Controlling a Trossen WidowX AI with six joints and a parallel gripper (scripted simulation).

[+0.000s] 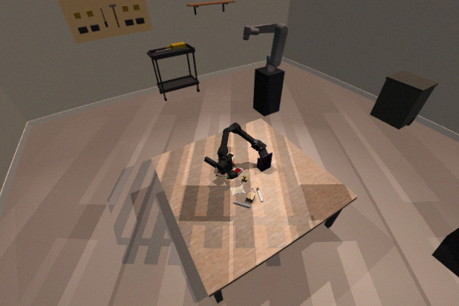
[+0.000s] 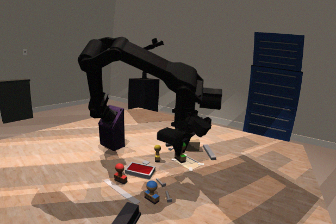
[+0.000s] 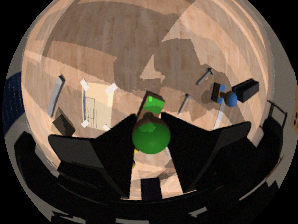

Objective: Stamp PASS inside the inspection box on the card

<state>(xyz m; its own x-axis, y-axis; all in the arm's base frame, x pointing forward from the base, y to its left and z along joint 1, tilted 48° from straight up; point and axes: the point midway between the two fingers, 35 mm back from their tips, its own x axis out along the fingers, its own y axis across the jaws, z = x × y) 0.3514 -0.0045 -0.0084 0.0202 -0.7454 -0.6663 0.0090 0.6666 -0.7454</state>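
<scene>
Now: gripper tip 11 cm past the red ink pad, 8 cm above it and 7 cm to the left of it. From my gripper tip the other things lie so: yellow-knobbed stamp: 12 cm behind, 7 cm below, 4 cm to the left; pale card: 10 cm to the left, 9 cm below, 2 cm behind; green-knobbed stamp: right at my gripper tip.
</scene>
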